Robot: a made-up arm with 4 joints.
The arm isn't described. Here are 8 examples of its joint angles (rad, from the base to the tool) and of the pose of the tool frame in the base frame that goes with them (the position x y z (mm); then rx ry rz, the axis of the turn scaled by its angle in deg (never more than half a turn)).
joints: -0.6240 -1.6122 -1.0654 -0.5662
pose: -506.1 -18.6 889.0 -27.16 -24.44 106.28
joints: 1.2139 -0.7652 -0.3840 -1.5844
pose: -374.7 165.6 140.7 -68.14 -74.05 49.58
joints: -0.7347 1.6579 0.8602 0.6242
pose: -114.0 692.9 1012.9 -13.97 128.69 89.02
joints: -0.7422 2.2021 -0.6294 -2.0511
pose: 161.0 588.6 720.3 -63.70 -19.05 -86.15
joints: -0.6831 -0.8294 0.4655 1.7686
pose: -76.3 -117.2 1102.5 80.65 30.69 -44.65
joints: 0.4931 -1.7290 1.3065 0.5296
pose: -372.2 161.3 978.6 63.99 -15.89 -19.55
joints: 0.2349 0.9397 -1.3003 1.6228
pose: -33.7 458.6 174.4 -56.23 126.57 -38.92
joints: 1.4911 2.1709 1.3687 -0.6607
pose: -421.1 370.5 596.2 7.77 -33.10 31.34
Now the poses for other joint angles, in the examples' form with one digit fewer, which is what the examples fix.
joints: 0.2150 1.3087 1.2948 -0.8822
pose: -230 487 985 -1.2 53.6 40.3
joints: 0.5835 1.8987 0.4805 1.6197
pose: -343 746 564 -63.0 103.6 60.4
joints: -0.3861 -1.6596 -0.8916 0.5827
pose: -461 -100 561 -122.4 -43.4 95.8
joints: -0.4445 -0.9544 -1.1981 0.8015
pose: -603 196 488 -129.6 11.0 56.2
